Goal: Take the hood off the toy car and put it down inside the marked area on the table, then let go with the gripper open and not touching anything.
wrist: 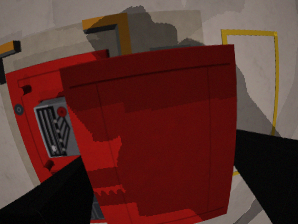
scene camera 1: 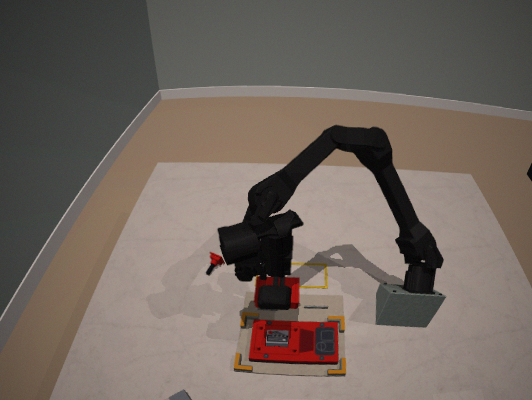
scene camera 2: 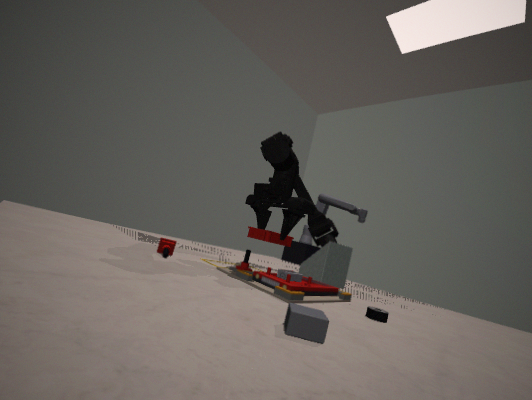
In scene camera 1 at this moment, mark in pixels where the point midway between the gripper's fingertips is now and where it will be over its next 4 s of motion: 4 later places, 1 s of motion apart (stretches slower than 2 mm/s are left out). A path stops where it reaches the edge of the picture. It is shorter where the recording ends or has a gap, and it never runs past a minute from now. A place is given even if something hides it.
My gripper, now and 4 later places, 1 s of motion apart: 277,292; 290,254; 292,251; 292,256; 291,261
